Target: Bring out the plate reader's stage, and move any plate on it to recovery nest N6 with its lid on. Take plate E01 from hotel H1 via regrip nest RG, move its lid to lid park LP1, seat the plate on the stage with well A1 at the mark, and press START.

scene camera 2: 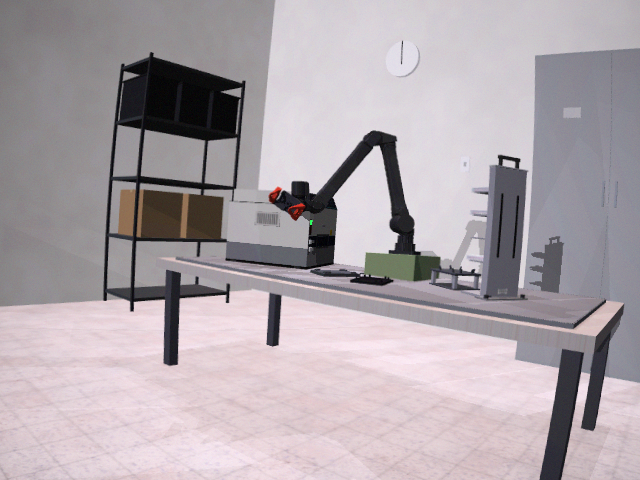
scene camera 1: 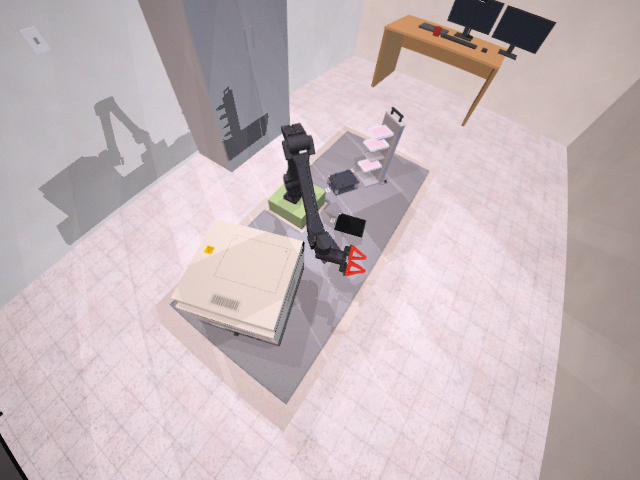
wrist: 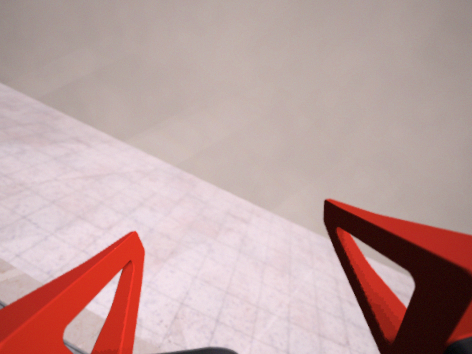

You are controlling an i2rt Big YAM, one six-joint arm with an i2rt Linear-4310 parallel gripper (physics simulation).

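Pixels of known places: gripper, fingertip midpoint: [scene camera 2: 279, 202] [scene camera 1: 365, 264] [wrist: 231, 226]; arm's base at its link origin: [scene camera 2: 404, 254] [scene camera 1: 295, 194].
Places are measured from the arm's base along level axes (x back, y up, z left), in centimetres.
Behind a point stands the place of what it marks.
My gripper [scene camera 1: 365, 262] @[x -52.6, y 17.6, z -27.3 cm] [scene camera 2: 285, 203] @[x -52.6, y 17.6, z -27.3 cm] [wrist: 231, 226] @[x -52.6, y 17.6, z -27.3 cm] has two red fingers, wide open and empty. It is raised beside the plate reader [scene camera 1: 253, 268] @[x -18.2, y 23.3, z -54.0 cm] [scene camera 2: 279, 227] @[x -30.2, y 7.6, z -45.2 cm], pointing away from the arm's base over the table's long edge. The reader is a cream and grey box with a green light [scene camera 2: 311, 222] @[x -24.9, y 10.8, z -32.3 cm]; its stage cannot be made out. The hotel [scene camera 1: 393, 149] @[x -36.6, y 18.2, z 46.9 cm] [scene camera 2: 504, 232] @[x -32.9, y 12.6, z 51.5 cm] stands at the table's other end, holding pink-topped plates on several levels; their labels are unreadable. A dark raised nest [scene camera 1: 343, 180] @[x -17.1, y -3.1, z 28.4 cm] [scene camera 2: 454, 280] @[x -25.3, y -5.7, z 32.8 cm] stands by the hotel. A flat black holder [scene camera 1: 349, 225] @[x -34.6, y -8.2, z 3.7 cm] [scene camera 2: 371, 280] @[x -38.4, y -8.1, z 6.2 cm] lies nearer the gripper. I cannot tell which is RG or LP1.
The arm's base stands on a green block [scene camera 1: 285, 209] @[x -1.3, y -0.7, z -11.4 cm] [scene camera 2: 390, 266] @[x -13.2, y -4.6, z 0.4 cm] between reader and hotel. A low dark fixture [scene camera 2: 333, 272] @[x -32.4, y -7.9, z -14.3 cm] lies near the reader. A grey mat [scene camera 1: 289, 377] @[x -48.0, y -9.1, z -78.0 cm] covers much of the table. The wrist view shows floor [wrist: 200, 280] and wall [wrist: 250, 100] beyond the fingers.
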